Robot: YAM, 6 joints.
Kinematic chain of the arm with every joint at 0, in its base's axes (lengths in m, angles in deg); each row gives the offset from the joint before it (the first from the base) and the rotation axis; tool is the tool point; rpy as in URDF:
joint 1: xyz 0 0 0.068 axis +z
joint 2: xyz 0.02 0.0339 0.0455 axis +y
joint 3: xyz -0.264 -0.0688 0 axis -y
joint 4: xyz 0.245 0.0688 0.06 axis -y
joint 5: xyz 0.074 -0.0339 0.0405 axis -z
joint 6: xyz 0.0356 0 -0.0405 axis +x
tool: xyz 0 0 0 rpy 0 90 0
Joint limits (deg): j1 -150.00..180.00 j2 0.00..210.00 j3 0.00..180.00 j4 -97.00..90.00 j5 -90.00..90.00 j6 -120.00..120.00
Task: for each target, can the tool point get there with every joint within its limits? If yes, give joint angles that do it. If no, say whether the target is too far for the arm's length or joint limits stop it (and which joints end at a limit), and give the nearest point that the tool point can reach.
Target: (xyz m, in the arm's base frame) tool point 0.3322 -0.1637 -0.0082
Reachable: yes | joints -23.22 134.36 64.38 -6.10 33.08 -72.13
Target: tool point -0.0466 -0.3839 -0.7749
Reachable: no: too far | nearest point -0.0378 -0.3113 -0.3745 | short by 0.407 m
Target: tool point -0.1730 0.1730 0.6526
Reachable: yes | joints 142.84 106.45 145.07 55.64 69.62 36.97
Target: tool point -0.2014 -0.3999 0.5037
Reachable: yes | joints -115.13 112.60 119.01 27.24 20.51 27.58
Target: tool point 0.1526 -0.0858 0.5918
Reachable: yes | joints 148.97 44.52 143.53 -65.33 8.34 51.89
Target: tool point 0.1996 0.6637 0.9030
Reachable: no: too far | nearest point 0.1227 0.4080 0.5898 | short by 0.412 m
